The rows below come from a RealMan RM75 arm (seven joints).
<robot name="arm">
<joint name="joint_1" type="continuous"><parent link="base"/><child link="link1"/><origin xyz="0.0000 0.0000 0.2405"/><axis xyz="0 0 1"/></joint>
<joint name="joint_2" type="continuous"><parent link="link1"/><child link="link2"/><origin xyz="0.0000 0.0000 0.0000"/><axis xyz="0 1 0"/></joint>
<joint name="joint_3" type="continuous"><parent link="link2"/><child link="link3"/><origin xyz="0.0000 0.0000 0.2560"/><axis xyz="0 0 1"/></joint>
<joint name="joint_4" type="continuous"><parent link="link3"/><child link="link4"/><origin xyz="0.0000 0.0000 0.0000"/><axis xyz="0 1 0"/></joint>
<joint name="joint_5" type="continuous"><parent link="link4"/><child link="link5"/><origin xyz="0.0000 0.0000 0.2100"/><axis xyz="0 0 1"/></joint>
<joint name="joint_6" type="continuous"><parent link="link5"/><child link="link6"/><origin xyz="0.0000 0.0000 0.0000"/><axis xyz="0 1 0"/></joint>
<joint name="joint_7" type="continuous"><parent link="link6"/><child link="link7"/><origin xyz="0.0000 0.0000 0.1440"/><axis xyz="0 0 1"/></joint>
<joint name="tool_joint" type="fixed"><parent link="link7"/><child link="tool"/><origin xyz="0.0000 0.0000 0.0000"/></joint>
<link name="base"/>
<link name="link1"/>
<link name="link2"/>
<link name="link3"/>
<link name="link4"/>
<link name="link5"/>
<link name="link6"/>
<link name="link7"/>
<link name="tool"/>
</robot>
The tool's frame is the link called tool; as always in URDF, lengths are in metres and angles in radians. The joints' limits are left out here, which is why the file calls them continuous.
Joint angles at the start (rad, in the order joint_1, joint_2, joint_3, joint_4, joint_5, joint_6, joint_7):
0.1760, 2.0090, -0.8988, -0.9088, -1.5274, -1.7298, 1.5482
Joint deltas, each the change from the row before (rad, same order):
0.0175, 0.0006, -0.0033, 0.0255, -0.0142, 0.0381, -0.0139
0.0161, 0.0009, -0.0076, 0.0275, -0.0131, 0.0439, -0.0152
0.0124, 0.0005, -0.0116, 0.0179, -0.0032, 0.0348, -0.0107
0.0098, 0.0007, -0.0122, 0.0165, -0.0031, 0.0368, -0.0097
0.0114, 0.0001, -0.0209, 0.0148, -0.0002, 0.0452, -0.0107
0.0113, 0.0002, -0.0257, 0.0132, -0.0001, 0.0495, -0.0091
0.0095, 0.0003, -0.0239, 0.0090, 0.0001, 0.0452, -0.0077
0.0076, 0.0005, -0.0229, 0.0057, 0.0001, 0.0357, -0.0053
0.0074, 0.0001, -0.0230, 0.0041, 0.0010, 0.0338, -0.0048
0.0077, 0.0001, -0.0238, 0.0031, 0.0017, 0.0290, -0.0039
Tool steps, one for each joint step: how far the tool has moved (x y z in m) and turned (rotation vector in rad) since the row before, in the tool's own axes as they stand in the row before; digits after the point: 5 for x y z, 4 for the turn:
0.00289, -0.00658, 0.00523, 0.0234, 0.0115, 0.0017
0.00407, -0.00651, 0.00572, 0.0264, 0.0144, 0.0032
0.00206, -0.00443, 0.00535, 0.0170, 0.0094, -0.0006
0.00266, -0.00426, 0.00478, 0.0202, 0.0110, 0.0005
0.00231, -0.00456, 0.00635, 0.0212, 0.0152, -0.0042
0.00256, -0.00433, 0.00701, 0.0219, 0.0194, -0.0051
0.00194, -0.00364, 0.00622, 0.0202, 0.0183, -0.0073
0.00156, -0.00213, 0.00558, 0.0128, 0.0169, -0.0073
0.00102, -0.00183, 0.00536, 0.0113, 0.0160, -0.0090
0.00055, -0.00094, 0.00550, 0.0059, 0.0151, -0.0098

